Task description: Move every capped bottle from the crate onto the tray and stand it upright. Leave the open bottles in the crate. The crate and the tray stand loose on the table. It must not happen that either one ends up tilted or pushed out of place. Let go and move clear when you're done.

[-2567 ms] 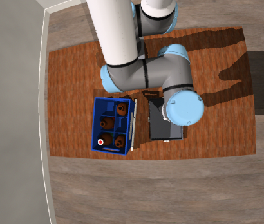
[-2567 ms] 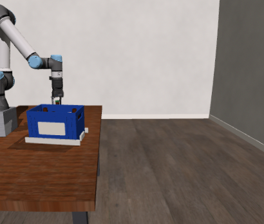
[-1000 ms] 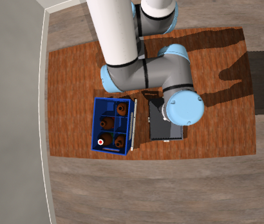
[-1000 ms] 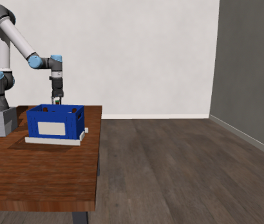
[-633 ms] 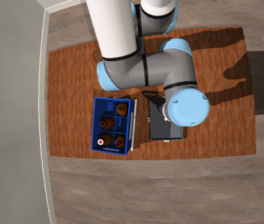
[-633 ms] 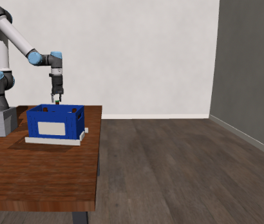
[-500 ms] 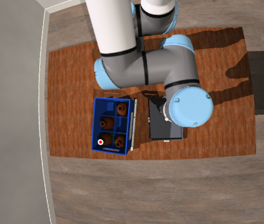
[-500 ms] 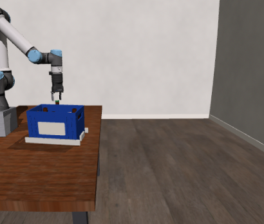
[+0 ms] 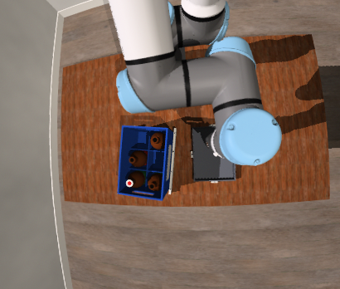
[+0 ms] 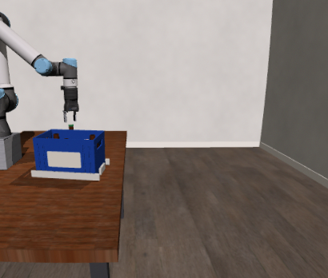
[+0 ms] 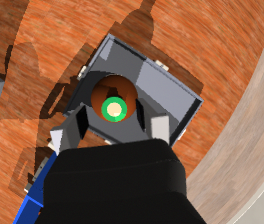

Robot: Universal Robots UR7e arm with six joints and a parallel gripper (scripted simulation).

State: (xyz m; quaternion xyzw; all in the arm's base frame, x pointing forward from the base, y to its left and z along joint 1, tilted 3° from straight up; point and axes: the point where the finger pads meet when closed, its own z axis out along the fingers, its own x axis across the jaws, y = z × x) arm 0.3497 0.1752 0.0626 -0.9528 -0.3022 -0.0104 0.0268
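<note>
Now: hand 140 mm short of the red-capped bottle, 360 mm to the left of it and 110 mm above it. Round my hand: blue crate: 60 mm ahead, 300 mm to the right, 110 mm below; green-capped bottle: 110 mm below; dark grey tray: 60 mm ahead, 180 mm below.
</note>
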